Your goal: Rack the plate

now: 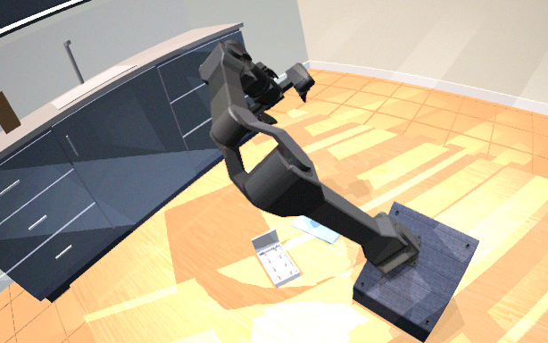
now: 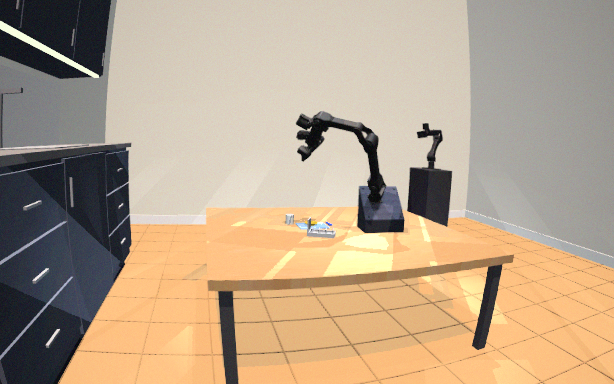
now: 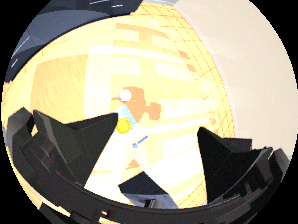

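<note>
Now: gripper tip 34 cm above the yellow plate, 4 cm past it and 1 cm to the left of it. Also, from my gripper tip: blue spoon 35 cm below, 15 cm behind, 2 cm to the right; then light blue mat 35 cm below, 5 cm behind; then cup 33 cm below, 9 cm to the right, 5 cm ahead.
</note>
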